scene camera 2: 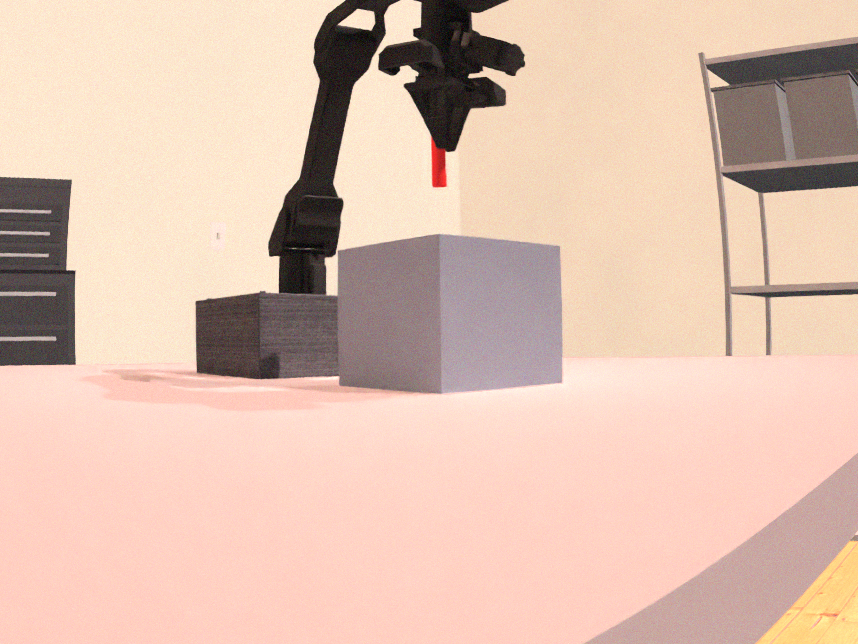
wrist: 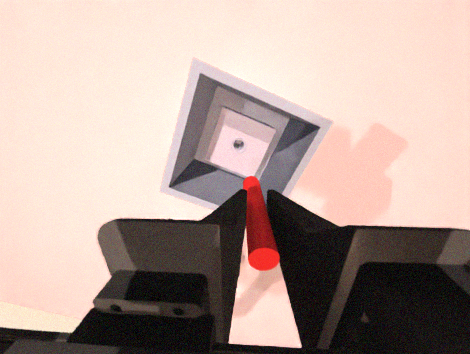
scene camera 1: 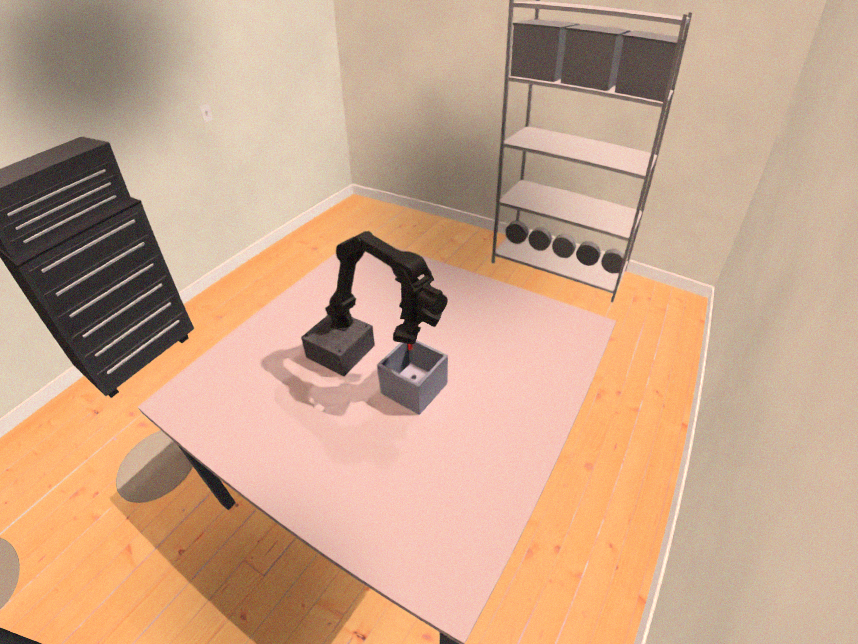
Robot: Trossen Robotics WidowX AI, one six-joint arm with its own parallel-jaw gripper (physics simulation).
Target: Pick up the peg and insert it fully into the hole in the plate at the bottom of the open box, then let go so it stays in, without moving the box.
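Places are measured from the arm's base along level axes (x ahead, y left, z up), in metres.
Where they show: gripper, fingertip midpoint: point(scene camera 2: 446, 149) point(wrist: 256, 196); arm's base, link origin: point(scene camera 2: 301, 299) point(scene camera 1: 342, 323).
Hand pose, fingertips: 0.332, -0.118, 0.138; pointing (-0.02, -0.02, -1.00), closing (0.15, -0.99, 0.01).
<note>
Things, the pixels of their top centre, and the offset from my fingertips, as dx, dy, dz. Level surfaces: height alone.
- red peg, top centre: point(wrist: 262, 260) point(scene camera 2: 437, 114) point(scene camera 1: 408, 328) -0.009, -0.001, +0.042
- grey-blue open box, top centre: point(scene camera 2: 448, 246) point(wrist: 238, 160) point(scene camera 1: 412, 359) -0.009, +0.013, -0.099
- pale plate, top centre: point(wrist: 238, 145) point(scene camera 1: 413, 376) -0.009, +0.013, -0.176
- pink table top, surface height: dz -0.237
The red peg point(scene camera 1: 409, 346) point(scene camera 2: 438, 164) point(wrist: 260, 220) is held by my gripper point(scene camera 2: 443, 146) point(wrist: 256, 196), which is shut on it. The peg points down and its lower end hangs above the open box in scene camera 2, with a gap between them. The grey-blue open box point(scene camera 1: 433, 384) point(scene camera 2: 498, 318) point(wrist: 185, 135) stands on the table. Inside it, the pale plate point(wrist: 252, 157) has a small round hole point(scene camera 1: 413, 377) point(wrist: 238, 145). In the wrist view the peg's lower end shows over the box's near wall, below the hole in the picture.
The arm's dark base block point(scene camera 1: 338, 346) point(scene camera 2: 294, 336) stands on the pink table top point(scene camera 1: 443, 499) point(scene camera 2: 346, 512) close to the box. A shelf rack point(scene camera 1: 500, 152) point(scene camera 2: 722, 207) and a dark drawer cabinet point(scene camera 1: 90, 256) point(scene camera 2: 34, 277) stand away from the table.
</note>
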